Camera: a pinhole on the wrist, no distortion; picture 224 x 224 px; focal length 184.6 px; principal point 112.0 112.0 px. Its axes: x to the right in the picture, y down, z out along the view. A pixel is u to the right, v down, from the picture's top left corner.
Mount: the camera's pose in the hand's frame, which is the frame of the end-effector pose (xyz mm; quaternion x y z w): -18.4 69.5 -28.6 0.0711 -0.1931 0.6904 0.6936
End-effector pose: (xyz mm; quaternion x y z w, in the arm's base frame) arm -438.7 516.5 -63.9 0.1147 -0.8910 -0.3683 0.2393
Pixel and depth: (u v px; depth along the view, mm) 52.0 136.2 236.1
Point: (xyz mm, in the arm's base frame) -440.5 581.2 -250.2
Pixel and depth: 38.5 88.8 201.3
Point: -481.3 548.9 -209.3
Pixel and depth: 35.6 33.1 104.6
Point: -476.3 541.0 -104.5
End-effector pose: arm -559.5 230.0 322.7 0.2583 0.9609 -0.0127 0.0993
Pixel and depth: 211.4 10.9 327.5
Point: -521.4 343.6 -52.2
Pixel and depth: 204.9 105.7 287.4
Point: -404.9 263.2 54.2
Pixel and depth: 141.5 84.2 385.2
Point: -477.9 175.1 -21.3
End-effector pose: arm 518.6 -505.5 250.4 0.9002 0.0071 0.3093 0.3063
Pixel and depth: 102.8 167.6 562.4
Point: 570.9 -680.4 -268.7
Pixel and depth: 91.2 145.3 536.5
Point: 624.1 -633.1 -224.8
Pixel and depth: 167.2 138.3 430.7
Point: 612.7 -785.0 -66.4
